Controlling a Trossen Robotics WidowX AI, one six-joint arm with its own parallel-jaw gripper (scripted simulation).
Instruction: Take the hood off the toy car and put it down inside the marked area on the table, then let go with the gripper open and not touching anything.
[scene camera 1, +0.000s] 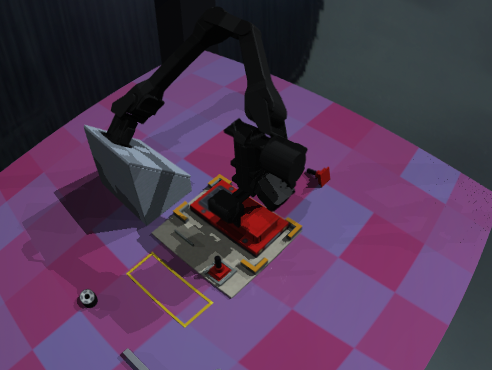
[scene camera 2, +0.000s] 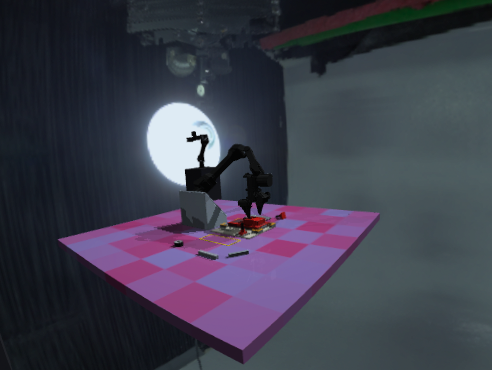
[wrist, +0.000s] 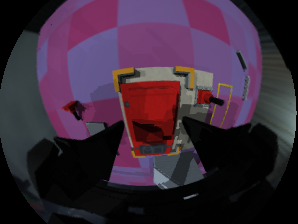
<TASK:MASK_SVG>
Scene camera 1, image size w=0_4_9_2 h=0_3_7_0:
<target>my gripper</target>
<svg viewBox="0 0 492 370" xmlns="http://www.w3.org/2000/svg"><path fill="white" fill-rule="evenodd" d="M207 205L210 212L227 224L233 223L237 228L240 228L241 217L245 214L242 202L249 196L254 197L257 195L266 208L274 212L295 193L294 187L296 182L290 184L263 170L262 164L256 167L244 167L238 164L234 158L230 161L231 166L236 168L236 174L232 176L232 181L237 184L239 189L233 194L222 189L207 200Z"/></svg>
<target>red hood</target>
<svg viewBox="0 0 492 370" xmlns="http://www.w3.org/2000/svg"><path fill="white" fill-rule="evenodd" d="M248 197L242 202L245 214L241 217L240 228L237 228L233 223L228 225L258 244L278 226L280 218Z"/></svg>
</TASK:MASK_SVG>
